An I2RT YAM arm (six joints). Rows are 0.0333 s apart.
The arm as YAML. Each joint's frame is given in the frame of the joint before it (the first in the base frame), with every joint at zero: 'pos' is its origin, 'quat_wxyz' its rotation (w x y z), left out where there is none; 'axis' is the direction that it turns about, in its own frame. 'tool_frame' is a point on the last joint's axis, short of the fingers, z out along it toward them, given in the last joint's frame.
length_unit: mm
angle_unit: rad
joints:
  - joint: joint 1
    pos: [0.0, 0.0, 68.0]
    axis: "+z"
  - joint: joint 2
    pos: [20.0, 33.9, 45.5]
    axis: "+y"
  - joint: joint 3
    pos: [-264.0, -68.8, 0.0]
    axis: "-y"
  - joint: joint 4
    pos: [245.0, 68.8, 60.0]
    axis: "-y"
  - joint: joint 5
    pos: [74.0, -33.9, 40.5]
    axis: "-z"
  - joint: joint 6
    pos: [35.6, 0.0, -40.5]
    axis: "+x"
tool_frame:
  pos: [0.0, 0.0, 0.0]
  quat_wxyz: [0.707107, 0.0, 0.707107, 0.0]
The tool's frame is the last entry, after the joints.
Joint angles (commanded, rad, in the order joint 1, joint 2, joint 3, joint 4, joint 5, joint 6), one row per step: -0.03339 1.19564 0.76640 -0.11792 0.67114 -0.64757; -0.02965 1.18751 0.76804 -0.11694 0.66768 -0.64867; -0.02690 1.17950 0.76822 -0.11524 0.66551 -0.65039; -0.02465 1.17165 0.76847 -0.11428 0.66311 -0.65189; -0.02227 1.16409 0.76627 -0.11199 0.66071 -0.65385; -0.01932 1.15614 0.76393 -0.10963 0.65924 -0.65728; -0.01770 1.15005 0.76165 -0.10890 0.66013 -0.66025; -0.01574 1.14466 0.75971 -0.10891 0.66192 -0.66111; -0.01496 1.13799 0.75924 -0.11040 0.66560 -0.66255; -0.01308 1.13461 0.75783 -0.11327 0.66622 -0.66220; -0.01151 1.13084 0.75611 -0.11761 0.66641 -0.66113
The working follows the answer.
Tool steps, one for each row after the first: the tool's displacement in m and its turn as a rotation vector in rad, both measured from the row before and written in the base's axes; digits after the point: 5 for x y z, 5 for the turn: -0.00080 0.00109 0.00253 0.00073 -0.01010 0.00715; -0.00096 0.00079 0.00208 -0.00032 -0.00882 0.00531; -0.00100 0.00067 0.00199 -0.00004 -0.00814 0.00492; -0.00112 0.00070 0.00121 -0.00032 -0.00644 0.00523; -0.00120 0.00081 0.00126 -0.00178 -0.00583 0.00555; -0.00108 0.00040 0.00071 -0.00254 -0.00267 0.00196; -0.00099 0.00046 0.00060 -0.00150 -0.00289 0.00071; -0.00121 0.00011 0.00128 -0.00280 -0.00378 -0.00193; -0.00075 0.00046 0.00004 -0.00004 0.00068 0.00120; -0.00091 0.00039 -0.00011 0.00067 0.00162 0.00101
Tool pose at each row, in the base's axes (x y z in m, rotation vector in rad; rounded; the steps above come from the unrounded poses): 0.25713 -0.03074 0.25873 -0.24756 2.16934 -1.10633; 0.25634 -0.02965 0.26126 -0.24871 2.15834 -1.10054; 0.25537 -0.02886 0.26334 -0.24914 2.14857 -1.09706; 0.25437 -0.02819 0.26533 -0.24945 2.13968 -1.09355; 0.25325 -0.02749 0.26653 -0.25122 2.13205 -1.09032; 0.25205 -0.02668 0.26779 -0.25435 2.12412 -1.08856; 0.25097 -0.02628 0.26851 -0.25599 2.11983 -1.08995; 0.24998 -0.02582 0.26911 -0.25572 2.11630 -1.09092; 0.24878 -0.02571 0.27039 -0.25280 2.11223 -1.09474; 0.24803 -0.02525 0.27043 -0.25447 2.11240 -1.09414; 0.24712 -0.02485 0.27031 -0.25615 2.11382 -1.09297

